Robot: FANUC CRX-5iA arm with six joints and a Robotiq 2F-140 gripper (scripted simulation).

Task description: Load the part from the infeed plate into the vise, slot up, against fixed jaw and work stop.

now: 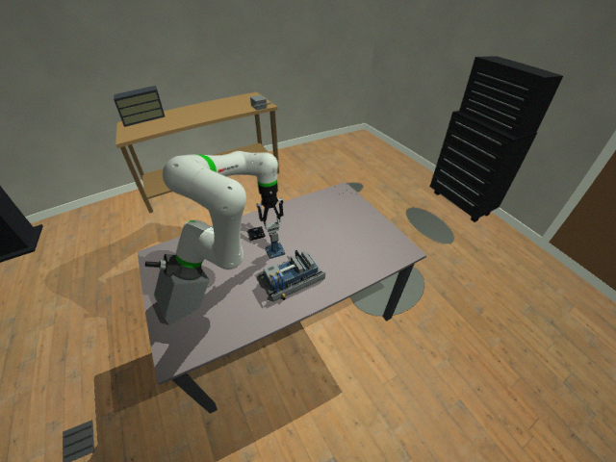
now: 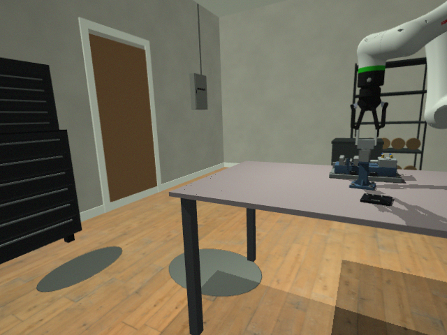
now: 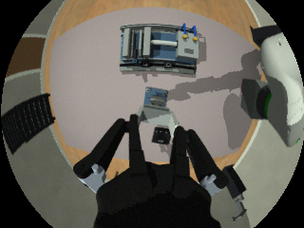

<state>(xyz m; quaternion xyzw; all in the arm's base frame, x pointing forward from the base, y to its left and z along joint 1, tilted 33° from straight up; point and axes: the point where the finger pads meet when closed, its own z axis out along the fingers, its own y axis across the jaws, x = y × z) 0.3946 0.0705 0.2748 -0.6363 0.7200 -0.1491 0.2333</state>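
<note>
Right now my hand is 10 mm to the left of the part and 30 mm above it. The rest, counted from my hand: air cylinder (90 mm behind, 210 mm to the right, 130 mm below); vise (10 mm ahead, 210 mm to the right, 170 mm below); black infeed plate (50 mm behind, 190 mm to the left, 210 mm below).
</note>
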